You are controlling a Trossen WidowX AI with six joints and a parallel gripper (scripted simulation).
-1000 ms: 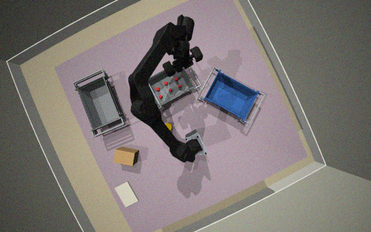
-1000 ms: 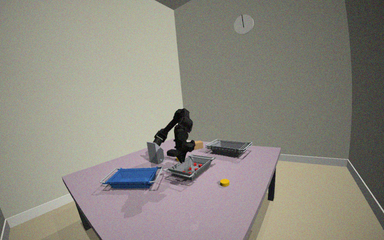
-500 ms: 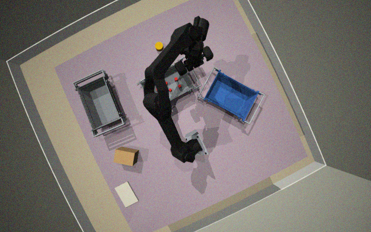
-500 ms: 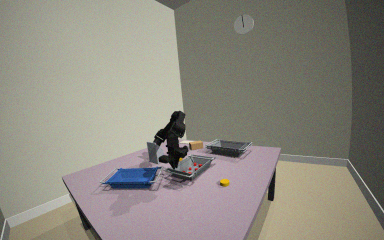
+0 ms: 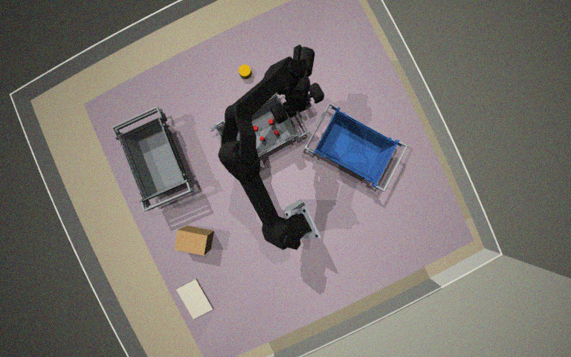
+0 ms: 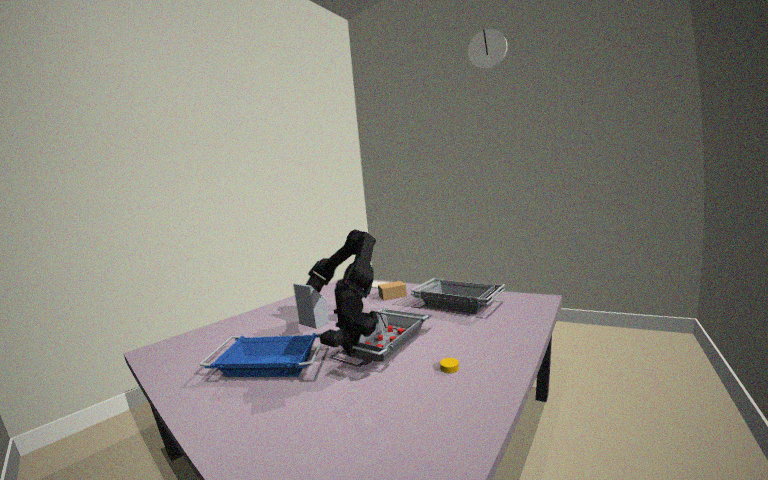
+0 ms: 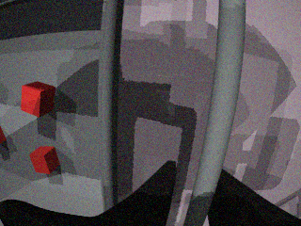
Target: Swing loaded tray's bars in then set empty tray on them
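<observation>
Now: the blue tray 24 cm behind my gripper tip, 14 cm to the right of it and 1 cm above it. The rest, counted from my gripper tip: white pad: 48 cm behind, 75 cm to the left, 3 cm below; cardboard box: 25 cm behind, 61 cm to the left.
</observation>
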